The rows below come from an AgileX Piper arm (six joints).
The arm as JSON. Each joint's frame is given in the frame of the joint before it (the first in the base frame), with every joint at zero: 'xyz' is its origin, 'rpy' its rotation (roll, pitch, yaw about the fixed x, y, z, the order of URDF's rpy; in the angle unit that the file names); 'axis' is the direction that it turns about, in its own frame. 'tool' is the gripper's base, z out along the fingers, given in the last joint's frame.
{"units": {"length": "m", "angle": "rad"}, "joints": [
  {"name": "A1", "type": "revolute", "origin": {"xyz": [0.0, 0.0, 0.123], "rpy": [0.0, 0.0, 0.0]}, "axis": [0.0, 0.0, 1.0]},
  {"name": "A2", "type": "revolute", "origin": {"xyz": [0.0, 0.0, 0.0], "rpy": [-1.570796, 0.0, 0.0]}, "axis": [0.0, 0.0, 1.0]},
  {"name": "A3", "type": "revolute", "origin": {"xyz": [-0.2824, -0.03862, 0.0], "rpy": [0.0, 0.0, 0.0]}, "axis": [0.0, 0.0, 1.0]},
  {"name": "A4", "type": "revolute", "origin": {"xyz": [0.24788, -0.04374, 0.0], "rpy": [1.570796, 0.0, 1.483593]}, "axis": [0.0, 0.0, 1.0]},
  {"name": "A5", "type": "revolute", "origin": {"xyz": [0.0, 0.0, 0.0], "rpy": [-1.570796, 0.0, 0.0]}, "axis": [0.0, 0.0, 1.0]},
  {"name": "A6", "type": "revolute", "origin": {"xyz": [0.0, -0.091, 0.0], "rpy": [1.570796, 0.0, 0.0]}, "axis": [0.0, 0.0, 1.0]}
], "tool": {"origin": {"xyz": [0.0, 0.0, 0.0], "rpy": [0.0, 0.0, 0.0]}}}
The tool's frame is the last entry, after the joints.
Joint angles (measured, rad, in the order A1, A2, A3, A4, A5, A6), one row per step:
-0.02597, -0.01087, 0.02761, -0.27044, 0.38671, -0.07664
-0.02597, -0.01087, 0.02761, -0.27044, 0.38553, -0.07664
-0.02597, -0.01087, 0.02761, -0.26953, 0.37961, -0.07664
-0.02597, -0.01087, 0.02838, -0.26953, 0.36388, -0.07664
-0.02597, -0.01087, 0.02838, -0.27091, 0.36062, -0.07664
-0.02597, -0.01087, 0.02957, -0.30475, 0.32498, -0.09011
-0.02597, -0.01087, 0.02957, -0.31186, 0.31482, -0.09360
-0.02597, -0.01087, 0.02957, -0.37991, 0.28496, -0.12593
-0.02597, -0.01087, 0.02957, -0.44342, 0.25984, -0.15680
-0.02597, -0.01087, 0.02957, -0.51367, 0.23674, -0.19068
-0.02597, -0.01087, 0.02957, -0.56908, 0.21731, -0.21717
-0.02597, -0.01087, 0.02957, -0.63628, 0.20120, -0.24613
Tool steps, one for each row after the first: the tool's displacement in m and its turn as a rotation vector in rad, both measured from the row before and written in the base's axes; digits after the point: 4 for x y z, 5 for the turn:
0.0000, 0.0000, 0.0001, -0.00005, -0.00114, 0.00031
0.0002, 0.0002, 0.0005, 0.00065, -0.00572, 0.00164
0.0004, 0.0003, 0.0011, -0.00067, -0.01438, 0.00418
0.0001, 0.0000, 0.0003, -0.00152, -0.00310, 0.00077
0.0009, -0.0001, 0.0029, -0.04822, -0.03046, 0.01121
0.0002, 0.0001, 0.0009, -0.01092, -0.00907, 0.00341
0.0006, -0.0009, 0.0031, -0.10062, -0.02225, 0.01230
0.0004, -0.0006, 0.0027, -0.09471, -0.01725, 0.01124
0.0003, -0.0005, 0.0026, -0.10448, -0.01397, 0.01094
0.0003, -0.0001, 0.0021, -0.08239, -0.01145, 0.00953
0.0002, -0.0002, 0.0019, -0.09649, -0.00736, 0.00752

